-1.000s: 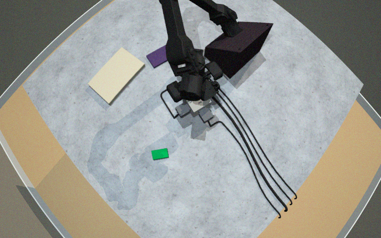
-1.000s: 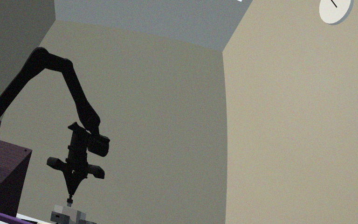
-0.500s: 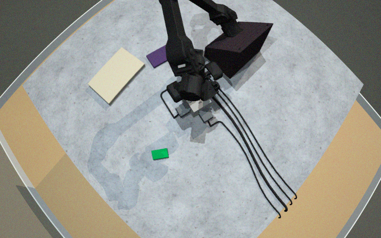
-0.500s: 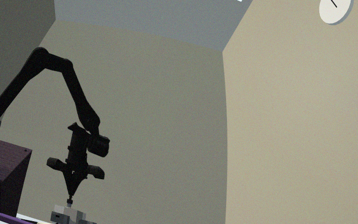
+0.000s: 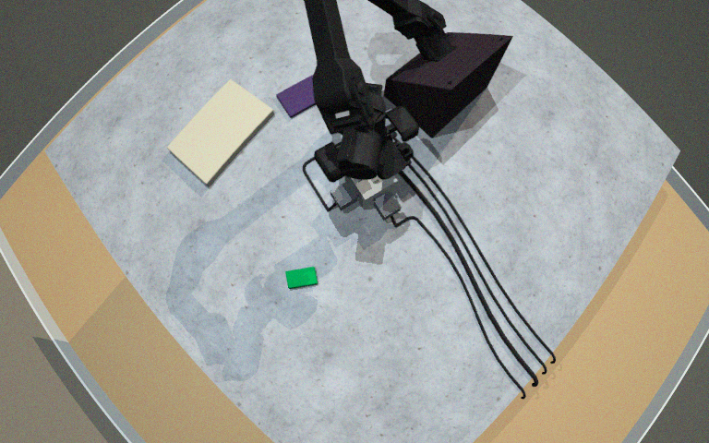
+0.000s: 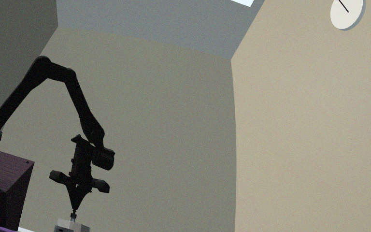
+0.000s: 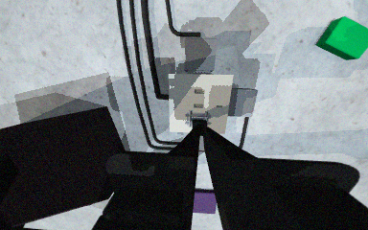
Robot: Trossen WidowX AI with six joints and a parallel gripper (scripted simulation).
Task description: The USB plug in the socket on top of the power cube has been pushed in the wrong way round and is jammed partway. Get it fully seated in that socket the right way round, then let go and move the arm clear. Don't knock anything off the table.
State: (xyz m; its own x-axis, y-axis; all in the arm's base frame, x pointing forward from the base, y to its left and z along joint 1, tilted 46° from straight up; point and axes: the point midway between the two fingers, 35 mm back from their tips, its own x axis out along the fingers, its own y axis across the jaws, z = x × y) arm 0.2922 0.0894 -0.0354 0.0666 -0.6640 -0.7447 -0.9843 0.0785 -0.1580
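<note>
Now: the USB plug 20 mm below my gripper tip. The rest, counted from my gripper tip: cream slab 320 mm to the right, 170 mm ahead, 100 mm below; then small green block 240 mm ahead, 110 mm below, 70 mm to the left; then purple flat piece 250 mm to the right, 110 mm below, 40 mm behind.
</note>
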